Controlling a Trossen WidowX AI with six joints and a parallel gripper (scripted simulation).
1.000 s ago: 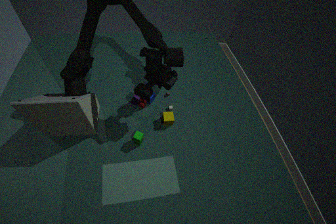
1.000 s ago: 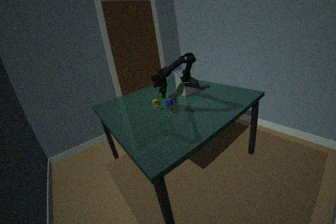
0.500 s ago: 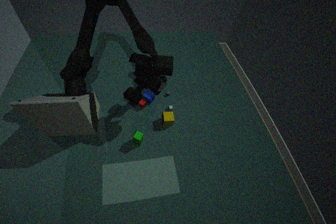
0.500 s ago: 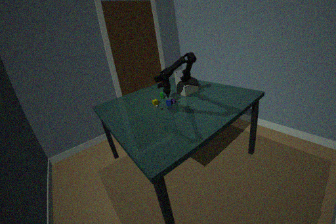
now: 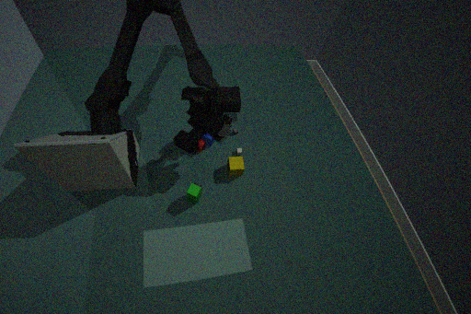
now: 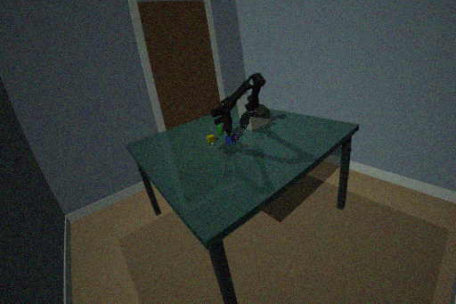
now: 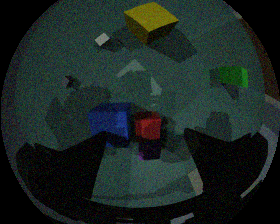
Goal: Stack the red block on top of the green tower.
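The red block is 30 mm below my gripper tip. From my gripper tip the other things lie so: blue block: 30 mm ahead, 30 mm to the left, 20 mm below; then purple block: 30 mm behind, 10 mm to the left, 30 mm below.
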